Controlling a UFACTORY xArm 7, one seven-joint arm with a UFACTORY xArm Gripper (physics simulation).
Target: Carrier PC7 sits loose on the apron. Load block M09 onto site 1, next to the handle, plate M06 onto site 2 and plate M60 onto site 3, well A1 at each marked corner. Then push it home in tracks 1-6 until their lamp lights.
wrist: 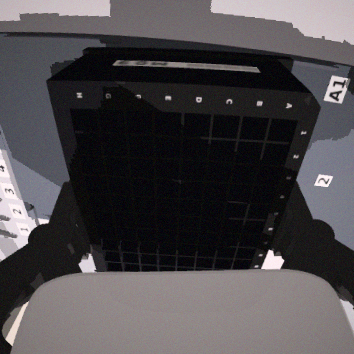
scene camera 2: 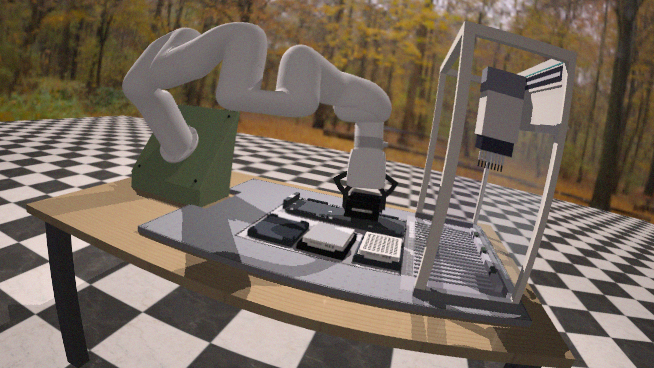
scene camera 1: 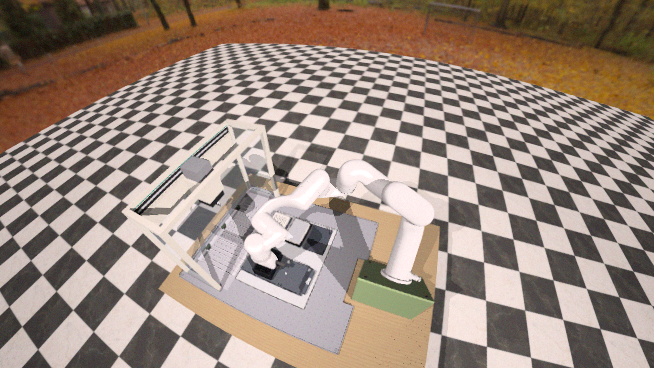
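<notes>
My gripper is shut on the black block M09, low over the dark carrier PC7. In the wrist view the block's A1 corner is at the upper right; marks "A1" and "2" show beside its right edge. The block hides the carrier beneath it, so I cannot tell whether they touch. The carrier's handle is at the end away from the tracks. A plain white plate and a white perforated plate stand in dark holders; their names are unreadable.
A dark holder stands beside the plain plate. A tall frame stands over the tracks, with a grey pipetting head hanging inside. The green arm base is at the table's other end.
</notes>
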